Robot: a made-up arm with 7 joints.
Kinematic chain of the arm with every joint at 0, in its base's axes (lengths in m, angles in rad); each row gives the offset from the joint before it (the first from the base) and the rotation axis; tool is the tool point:
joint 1: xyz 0 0 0 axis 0 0.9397 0.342
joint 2: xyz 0 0 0 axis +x
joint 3: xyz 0 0 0 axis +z
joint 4: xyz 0.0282 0 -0.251 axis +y
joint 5: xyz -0.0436 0 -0.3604 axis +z
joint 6: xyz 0 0 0 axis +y
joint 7: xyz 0 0 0 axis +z
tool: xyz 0 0 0
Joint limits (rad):
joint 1: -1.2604..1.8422
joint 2: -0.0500..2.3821
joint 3: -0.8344..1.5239
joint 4: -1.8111..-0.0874
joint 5: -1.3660..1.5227
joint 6: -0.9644..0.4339
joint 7: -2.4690..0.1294
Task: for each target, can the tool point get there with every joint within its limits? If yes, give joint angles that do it. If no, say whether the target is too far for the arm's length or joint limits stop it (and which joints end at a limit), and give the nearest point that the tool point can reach.
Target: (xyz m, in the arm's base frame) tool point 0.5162 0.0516 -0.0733
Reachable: yes | joints -0.6601 0.6980 -0.2997 -1.3580 0.9020 -0.2717 -1.4864
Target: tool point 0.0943 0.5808 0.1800
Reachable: yes | joints 0.8690 1.9499 0.3944 -0.2923 0.8497 -0.6753 -1.4240
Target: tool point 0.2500 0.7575 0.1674
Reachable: no: too far | nearest point 0.1888 0.5721 0.1264 | short by 0.199 m
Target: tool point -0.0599 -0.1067 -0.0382
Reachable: no: joint limits stop it (at a limit: joint 1, joint 3, joint 4) | nearest point -0.2255 -0.2259 -0.3037 | short by 0.335 m
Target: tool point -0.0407 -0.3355 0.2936
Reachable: no: joint limits stop it (at a limit: joint 2, joint 3, joint 4) | nearest point -0.0456 -0.1379 0.4159 | short by 0.232 m
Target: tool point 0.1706 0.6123 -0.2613
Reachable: no: too far | nearest point 0.1528 0.5485 -0.2341 | short by 0.072 m
